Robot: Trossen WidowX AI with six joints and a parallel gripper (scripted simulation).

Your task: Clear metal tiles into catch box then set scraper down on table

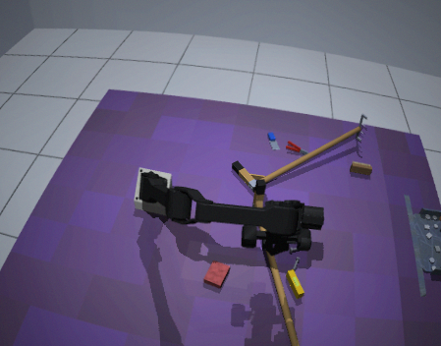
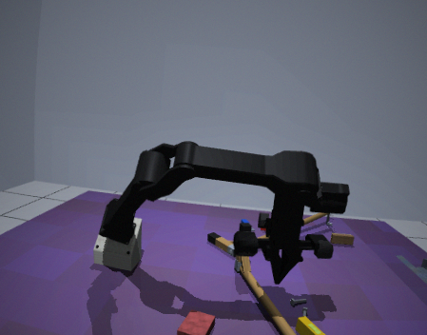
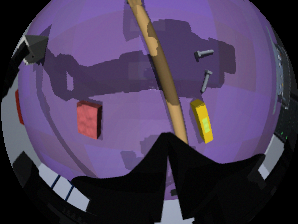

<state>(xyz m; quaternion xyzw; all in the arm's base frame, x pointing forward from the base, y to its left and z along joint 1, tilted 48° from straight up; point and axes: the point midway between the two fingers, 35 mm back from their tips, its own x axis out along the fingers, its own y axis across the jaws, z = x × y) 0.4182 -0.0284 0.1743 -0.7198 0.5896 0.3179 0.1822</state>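
My gripper tip is now 30 mm short of the long scraper, 20 mm to the left of it and 50 mm above it. Also, from my gripper tip: red block (140 mm behind, 60 mm to the right, 100 mm below); yellow block (100 mm ahead, 20 mm to the right, 90 mm below); blue item (120 mm behind, 610 mm to the left, 110 mm below).
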